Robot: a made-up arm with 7 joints. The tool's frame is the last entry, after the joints.
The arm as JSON. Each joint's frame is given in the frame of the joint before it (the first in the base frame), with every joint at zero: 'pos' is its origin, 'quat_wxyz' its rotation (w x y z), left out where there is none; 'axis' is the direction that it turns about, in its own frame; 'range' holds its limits. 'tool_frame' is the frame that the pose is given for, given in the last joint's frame.
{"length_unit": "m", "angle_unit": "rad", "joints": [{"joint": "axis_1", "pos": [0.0, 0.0, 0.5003], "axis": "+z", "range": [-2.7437, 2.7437]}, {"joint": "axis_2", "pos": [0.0, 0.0, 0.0], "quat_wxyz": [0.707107, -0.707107, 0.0, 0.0], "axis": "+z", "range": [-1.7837, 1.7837]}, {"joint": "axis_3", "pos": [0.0, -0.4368, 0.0], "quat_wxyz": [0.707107, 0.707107, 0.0, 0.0], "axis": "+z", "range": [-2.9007, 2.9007]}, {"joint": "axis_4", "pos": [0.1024, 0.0, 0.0], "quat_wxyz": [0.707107, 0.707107, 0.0, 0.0], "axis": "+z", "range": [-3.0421, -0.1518]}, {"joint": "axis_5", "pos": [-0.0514, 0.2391, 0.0], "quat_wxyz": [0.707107, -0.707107, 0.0, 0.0], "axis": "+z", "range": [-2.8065, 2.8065]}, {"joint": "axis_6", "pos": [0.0, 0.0, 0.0], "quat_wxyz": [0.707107, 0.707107, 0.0, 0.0], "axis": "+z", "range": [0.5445, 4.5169]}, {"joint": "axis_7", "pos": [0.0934, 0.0, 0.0], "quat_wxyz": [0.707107, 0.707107, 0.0, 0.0], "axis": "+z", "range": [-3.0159, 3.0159]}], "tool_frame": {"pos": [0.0, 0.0, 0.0]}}
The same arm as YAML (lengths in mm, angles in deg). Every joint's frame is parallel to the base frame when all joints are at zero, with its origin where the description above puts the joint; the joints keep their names.
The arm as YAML. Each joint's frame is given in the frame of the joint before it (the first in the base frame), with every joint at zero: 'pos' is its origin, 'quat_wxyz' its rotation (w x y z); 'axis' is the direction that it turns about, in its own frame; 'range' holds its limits. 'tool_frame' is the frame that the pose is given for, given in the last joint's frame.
length_unit: mm
angle_unit: deg
joints:
  - joint: axis_1
    pos: [0.0, 0.0, 500.3]
    quat_wxyz: [1.0, 0.0, 0.0, 0.0]
    axis: [0.0, 0.0, 1.0]
    range: [-157.2, 157.2]
  - joint: axis_2
    pos: [0.0, 0.0, 0.0]
    quat_wxyz: [1.0, 0.0, 0.0, 0.0]
    axis: [0.0, 1.0, 0.0]
    range: [-102.2, 102.2]
  - joint: axis_3
    pos: [0.0, 0.0, 436.8]
    quat_wxyz: [1.0, 0.0, 0.0, 0.0]
    axis: [0.0, 0.0, 1.0]
    range: [-166.2, 166.2]
  - joint: axis_4
    pos: [102.4, 0.0, 0.0]
    quat_wxyz: [1.0, 0.0, 0.0, 0.0]
    axis: [0.0, -1.0, 0.0]
    range: [-174.3, -8.7]
  - joint: axis_5
    pos: [-51.4, 0.0, 239.1]
    quat_wxyz: [1.0, 0.0, 0.0, 0.0]
    axis: [0.0, 0.0, 1.0]
    range: [-160.8, 160.8]
  - joint: axis_6
    pos: [0.0, 0.0, 0.0]
    quat_wxyz: [1.0, 0.0, 0.0, 0.0]
    axis: [0.0, -1.0, 0.0]
    range: [31.2, 258.8]
  - joint: axis_7
    pos: [93.4, 0.0, 0.0]
    quat_wxyz: [1.0, 0.0, 0.0, 0.0]
    axis: [0.0, 0.0, -1.0]
    range: [-172.8, 172.8]
tool_frame:
  pos: [0.0, 0.0, 0.0]
  quat_wxyz: [0.0, 1.0, 0.0, 0.0]

